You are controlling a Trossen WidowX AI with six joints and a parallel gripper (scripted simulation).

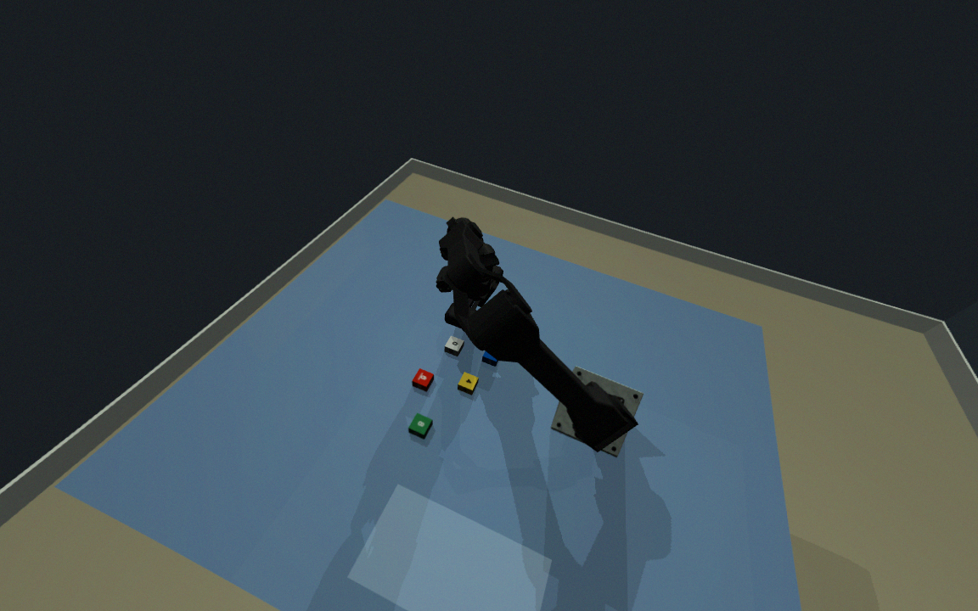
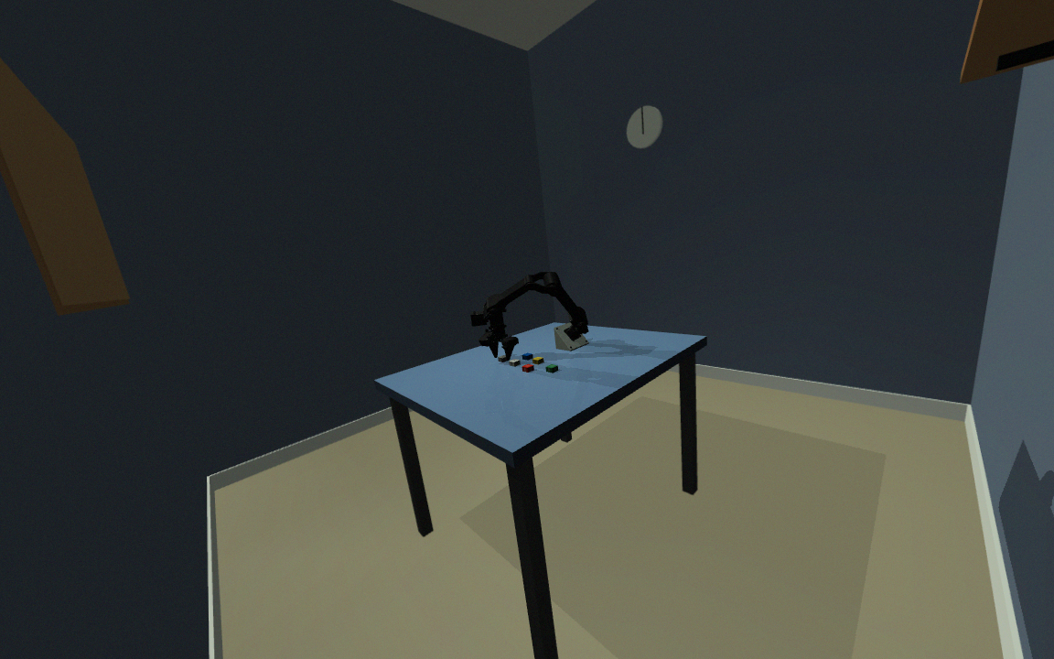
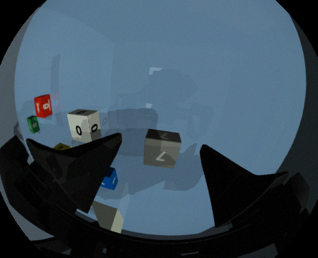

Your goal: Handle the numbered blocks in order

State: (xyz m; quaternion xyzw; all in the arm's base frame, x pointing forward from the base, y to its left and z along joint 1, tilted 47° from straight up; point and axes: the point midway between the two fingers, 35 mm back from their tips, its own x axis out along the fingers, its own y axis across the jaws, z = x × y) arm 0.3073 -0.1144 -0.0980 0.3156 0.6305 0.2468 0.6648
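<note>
The grey block lies 10 mm behind my gripper tip. Also, from my gripper tip: yellow block: 160 mm to the left, 50 mm behind; blue block: 80 mm to the left, 70 mm behind; white block: 90 mm to the left, 10 mm ahead.
</note>
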